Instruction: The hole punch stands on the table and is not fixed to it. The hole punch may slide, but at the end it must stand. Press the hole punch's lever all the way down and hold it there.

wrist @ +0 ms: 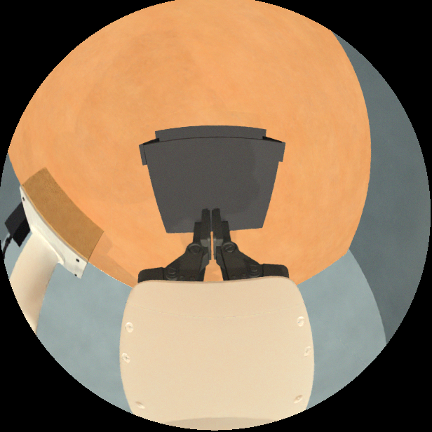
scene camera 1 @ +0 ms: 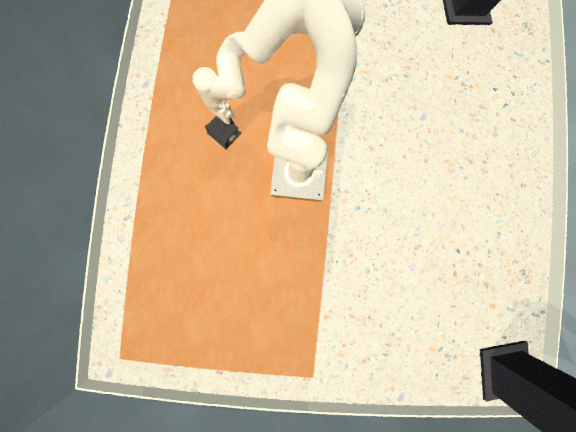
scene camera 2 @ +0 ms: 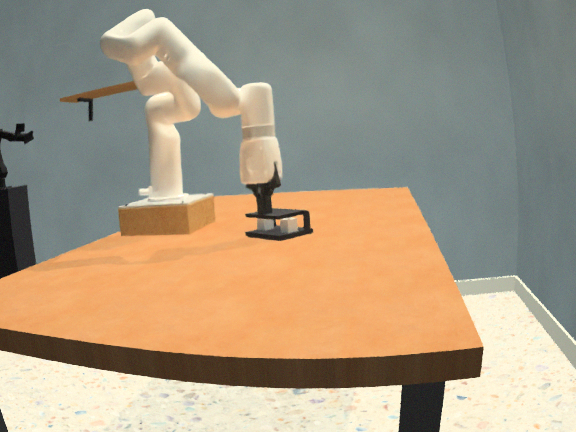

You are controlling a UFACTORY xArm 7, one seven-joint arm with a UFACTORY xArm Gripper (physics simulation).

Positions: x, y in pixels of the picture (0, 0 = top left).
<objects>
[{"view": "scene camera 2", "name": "my gripper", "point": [265, 213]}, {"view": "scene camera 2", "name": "black hole punch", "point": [266, 228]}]
</objects>
